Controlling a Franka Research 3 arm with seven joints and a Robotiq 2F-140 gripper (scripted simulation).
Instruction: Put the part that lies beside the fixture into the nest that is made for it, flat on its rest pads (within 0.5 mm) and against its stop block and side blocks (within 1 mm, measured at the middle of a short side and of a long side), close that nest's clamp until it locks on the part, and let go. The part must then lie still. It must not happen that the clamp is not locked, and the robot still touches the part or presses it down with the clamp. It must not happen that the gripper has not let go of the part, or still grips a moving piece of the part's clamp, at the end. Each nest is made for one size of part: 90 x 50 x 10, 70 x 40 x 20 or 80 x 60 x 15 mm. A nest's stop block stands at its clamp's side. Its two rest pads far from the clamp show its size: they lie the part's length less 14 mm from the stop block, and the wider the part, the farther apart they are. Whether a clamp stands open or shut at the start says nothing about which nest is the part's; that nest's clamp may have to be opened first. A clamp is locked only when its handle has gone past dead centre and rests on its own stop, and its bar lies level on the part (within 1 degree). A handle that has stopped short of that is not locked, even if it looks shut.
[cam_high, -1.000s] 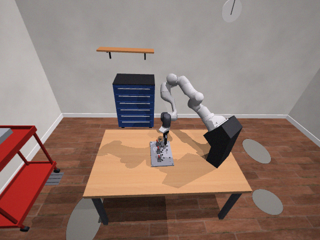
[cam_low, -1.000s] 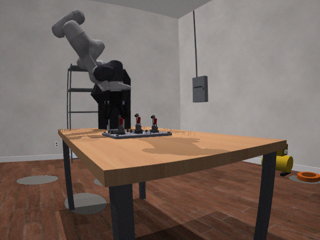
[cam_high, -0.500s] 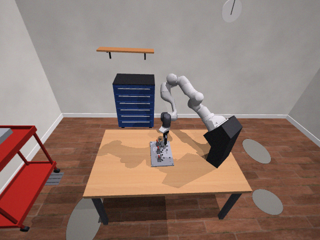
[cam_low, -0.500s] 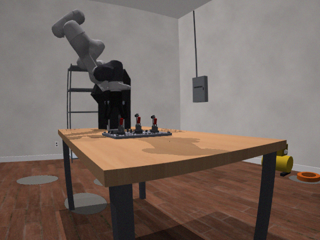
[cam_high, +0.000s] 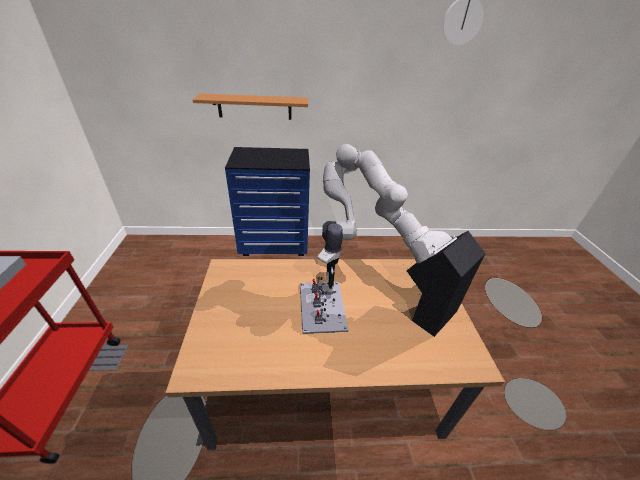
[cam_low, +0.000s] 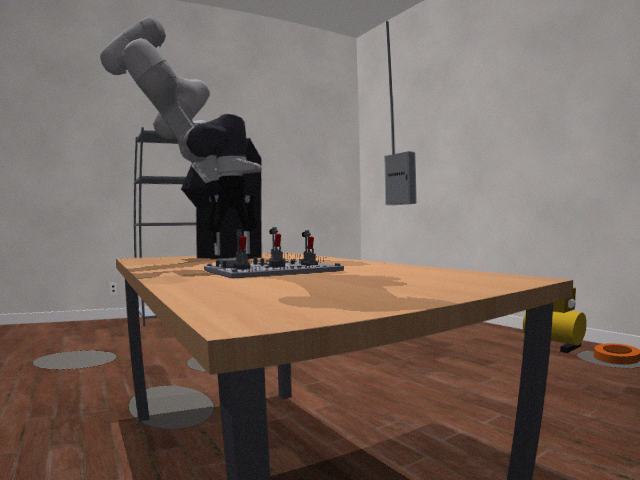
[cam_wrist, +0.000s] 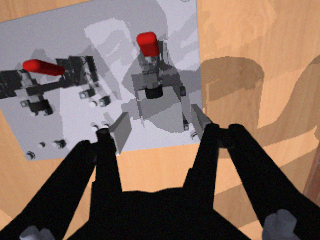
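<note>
Right now my hand is 50 mm above the grey block part. Round my hand: grey fixture plate: 80 mm ahead, 90 mm to the left, 70 mm below.
</note>
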